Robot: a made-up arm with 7 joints. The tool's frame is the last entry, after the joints.
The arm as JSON. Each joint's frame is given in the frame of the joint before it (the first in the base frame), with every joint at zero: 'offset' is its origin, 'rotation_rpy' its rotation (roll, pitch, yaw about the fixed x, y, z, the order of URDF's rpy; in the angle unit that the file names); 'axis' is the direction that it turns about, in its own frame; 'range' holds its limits. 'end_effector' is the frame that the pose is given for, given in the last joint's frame.
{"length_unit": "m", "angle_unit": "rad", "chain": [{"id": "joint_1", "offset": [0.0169, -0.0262, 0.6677], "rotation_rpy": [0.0, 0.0, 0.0], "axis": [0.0, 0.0, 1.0], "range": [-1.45, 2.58]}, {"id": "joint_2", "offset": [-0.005, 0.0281, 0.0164], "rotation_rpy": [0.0, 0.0, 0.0], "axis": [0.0, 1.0, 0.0], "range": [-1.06, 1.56]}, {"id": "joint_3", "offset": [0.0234, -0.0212, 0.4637], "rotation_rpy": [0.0, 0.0, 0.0], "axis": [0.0, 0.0, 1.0], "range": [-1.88, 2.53]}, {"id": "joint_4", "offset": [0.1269, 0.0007, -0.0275], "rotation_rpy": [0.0, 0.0, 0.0], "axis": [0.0, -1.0, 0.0], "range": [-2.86, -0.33]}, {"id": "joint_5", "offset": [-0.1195, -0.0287, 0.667], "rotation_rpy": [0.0, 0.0, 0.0], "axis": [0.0, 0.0, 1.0], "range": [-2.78, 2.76]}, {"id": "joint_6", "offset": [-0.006, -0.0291, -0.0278], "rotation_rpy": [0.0, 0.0, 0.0], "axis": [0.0, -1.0, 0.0], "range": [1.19, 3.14]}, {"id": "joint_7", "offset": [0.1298, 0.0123, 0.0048], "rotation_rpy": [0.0, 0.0, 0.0], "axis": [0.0, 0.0, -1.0], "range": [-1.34, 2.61]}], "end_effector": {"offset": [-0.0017, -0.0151, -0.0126], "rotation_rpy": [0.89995, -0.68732, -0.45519]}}
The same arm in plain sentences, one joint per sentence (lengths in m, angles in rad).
The arm has seven revolute joints in a row. What follows holds with every joint at zero, and every direction is one of the base frame's.
Joint 1 lies 0.0169 m along +x and 0.0262 m along -y and 0.6677 m along +z from the base frame's origin and turns about +z, from -1.45 to 2.58 rad.
Joint 2 lies 0.005 m along -x and 0.0281 m along +y and 0.0164 m along +z from joint 1 and turns about +y, from -1.06 to 1.56 rad.
Joint 3 lies 0.0234 m along +x and 0.0212 m along -y and 0.4637 m along +z from joint 2 and turns about +z, from -1.88 to 2.53 rad.
Joint 4 lies 0.1269 m along +x and 0.0007 m along +y and 0.0275 m along -z from joint 3 and turns about -y, from -2.86 to -0.33 rad.
Joint 5 lies 0.1195 m along -x and 0.0287 m along -y and 0.667 m along +z from joint 4 and turns about +z, from -2.78 to 2.76 rad.
Joint 6 lies 0.006 m along -x and 0.0291 m along -y and 0.0278 m along -z from joint 5 and turns about -y, from 1.19 to 3.14 rad.
Joint 7 lies 0.1298 m along +x and 0.0123 m along +y and 0.0048 m along +z from joint 6 and turns about -z, from -1.34 to 2.61 rad.
The tool frame, which is the frame that the pose is given for, lies 0.0017 m along -x and 0.0151 m along -y and 0.0126 m along -z from joint 7; its axes are the base frame's turned by roll 0.9, pitch -0.6873 and yaw -0.4552 rad (as in URDF: about the fixed x, then y, then z).

